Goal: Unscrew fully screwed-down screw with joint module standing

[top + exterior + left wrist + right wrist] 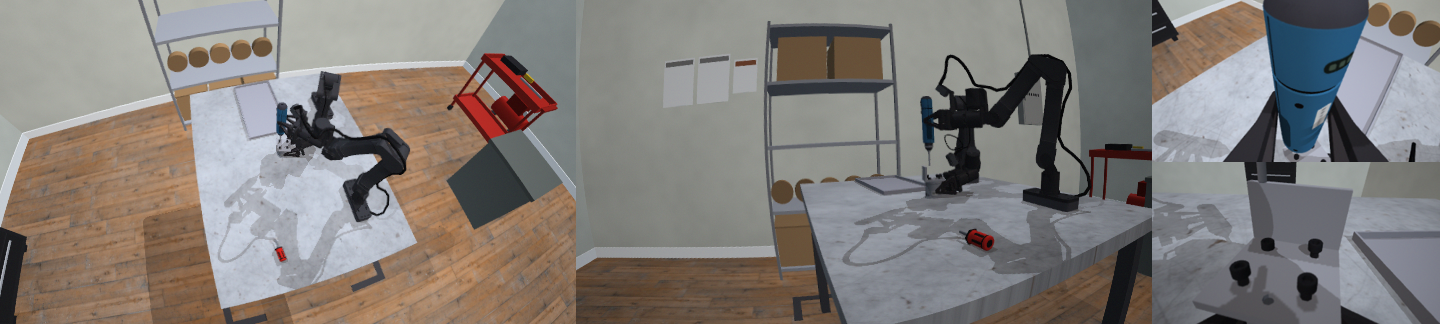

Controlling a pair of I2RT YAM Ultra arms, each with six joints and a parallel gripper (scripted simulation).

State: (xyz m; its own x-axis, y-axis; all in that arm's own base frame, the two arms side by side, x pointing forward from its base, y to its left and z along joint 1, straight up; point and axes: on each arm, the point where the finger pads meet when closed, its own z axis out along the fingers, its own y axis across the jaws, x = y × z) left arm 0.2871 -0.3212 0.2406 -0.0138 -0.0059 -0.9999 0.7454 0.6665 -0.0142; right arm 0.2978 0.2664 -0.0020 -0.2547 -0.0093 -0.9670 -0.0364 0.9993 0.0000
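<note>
My right gripper is now right at the joint module. The rest, counted from my right hand: screw 4 cm above, 2 cm ahead, 1 cm to the left; grey bracket 5 cm above; bit 11 cm above, 2 cm ahead, 1 cm to the left.
</note>
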